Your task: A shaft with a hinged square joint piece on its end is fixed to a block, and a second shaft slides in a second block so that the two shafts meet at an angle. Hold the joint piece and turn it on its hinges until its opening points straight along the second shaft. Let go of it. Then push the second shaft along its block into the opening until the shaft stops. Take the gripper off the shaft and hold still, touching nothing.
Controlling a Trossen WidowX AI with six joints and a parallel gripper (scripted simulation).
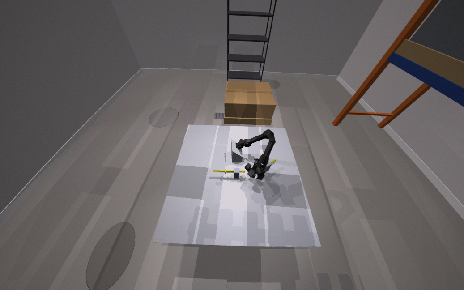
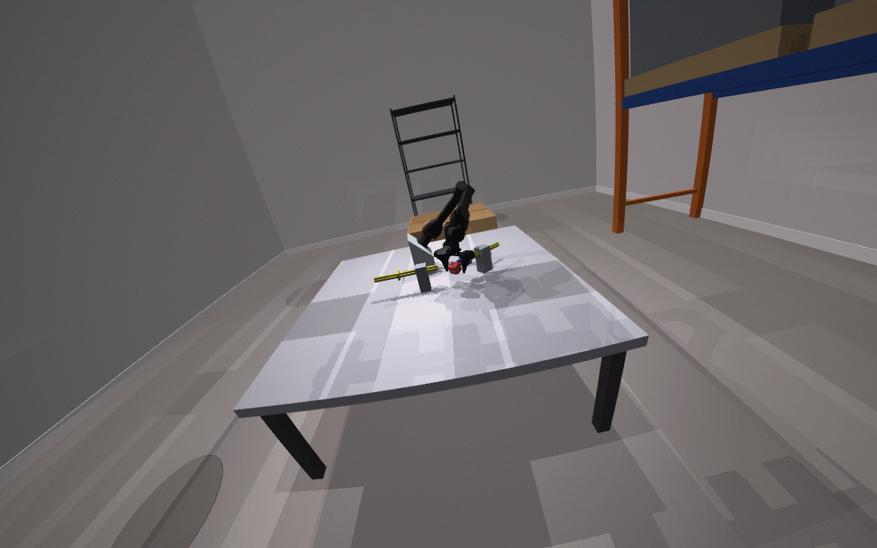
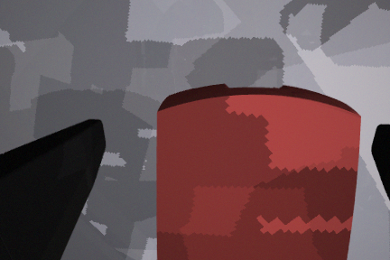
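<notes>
My gripper tip is now 1 cm past the red joint piece and 2 cm below it.
</notes>
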